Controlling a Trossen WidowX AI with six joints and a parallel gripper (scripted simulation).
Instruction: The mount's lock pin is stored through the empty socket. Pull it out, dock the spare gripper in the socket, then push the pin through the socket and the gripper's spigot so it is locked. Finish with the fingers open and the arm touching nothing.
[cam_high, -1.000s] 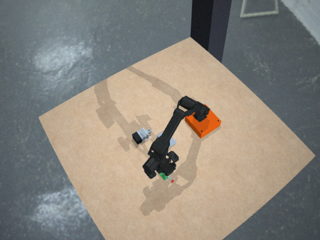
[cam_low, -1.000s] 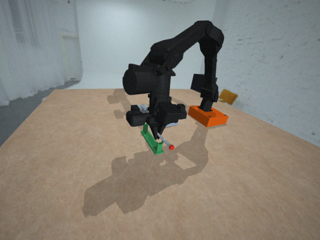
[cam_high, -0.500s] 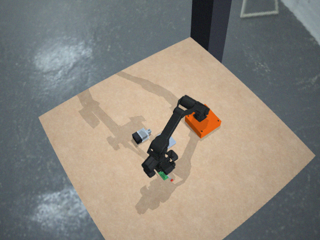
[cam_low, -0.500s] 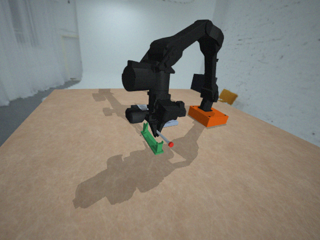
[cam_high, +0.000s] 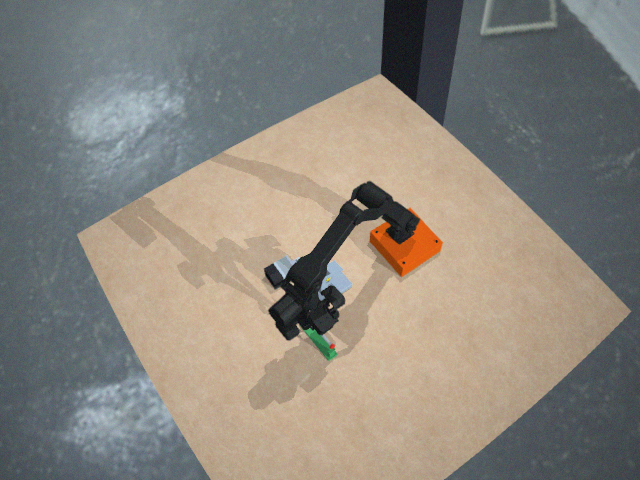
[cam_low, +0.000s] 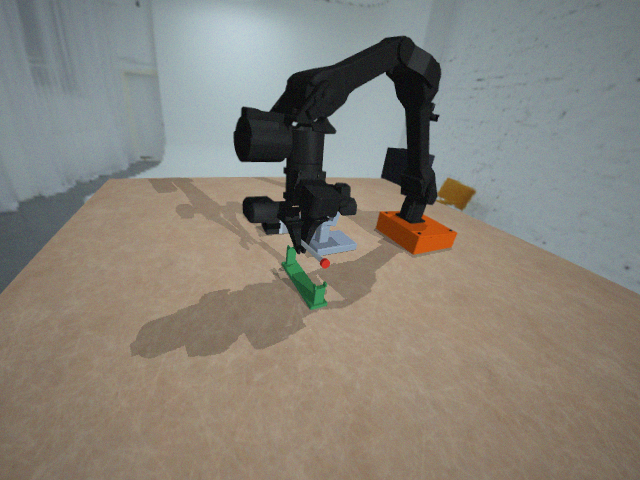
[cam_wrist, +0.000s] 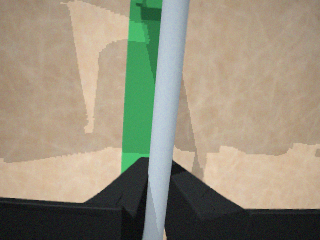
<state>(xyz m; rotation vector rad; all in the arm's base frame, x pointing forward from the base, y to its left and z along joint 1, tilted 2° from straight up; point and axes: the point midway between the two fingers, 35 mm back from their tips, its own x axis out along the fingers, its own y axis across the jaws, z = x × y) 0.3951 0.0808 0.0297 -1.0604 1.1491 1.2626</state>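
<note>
The green cradle lies 30 mm below my gripper tip and 10 mm to the left of it. From my gripper tip the other things lie so: spare gripper (210 mm to the right, 60 mm behind, 40 mm below); mount (120 mm behind, 100 mm to the right, 10 mm below).
</note>
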